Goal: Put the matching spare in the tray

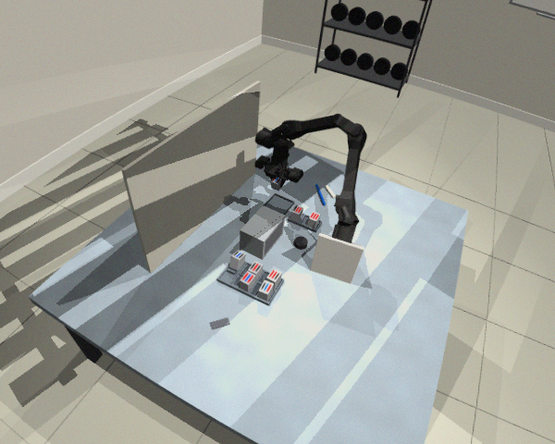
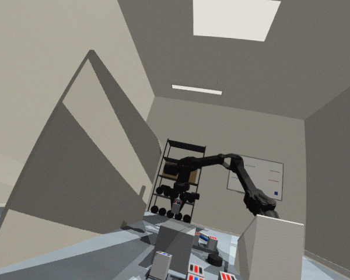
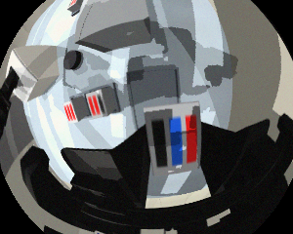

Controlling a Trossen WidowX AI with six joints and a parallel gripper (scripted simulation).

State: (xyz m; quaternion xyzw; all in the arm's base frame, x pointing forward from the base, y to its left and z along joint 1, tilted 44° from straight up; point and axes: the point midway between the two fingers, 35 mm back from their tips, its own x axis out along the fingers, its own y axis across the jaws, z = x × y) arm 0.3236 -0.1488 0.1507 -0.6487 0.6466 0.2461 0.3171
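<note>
The shallow dark tray lies 11 cm below my gripper tip and 1 cm behind it. The rest, counted from my gripper tip: grey mounted unit (21 cm to the left, 6 cm below, 3 cm behind); then blue pen (16 cm to the right, 15 cm behind, 11 cm below); then holder (15 cm behind, 11 cm below, 3 cm to the left).
</note>
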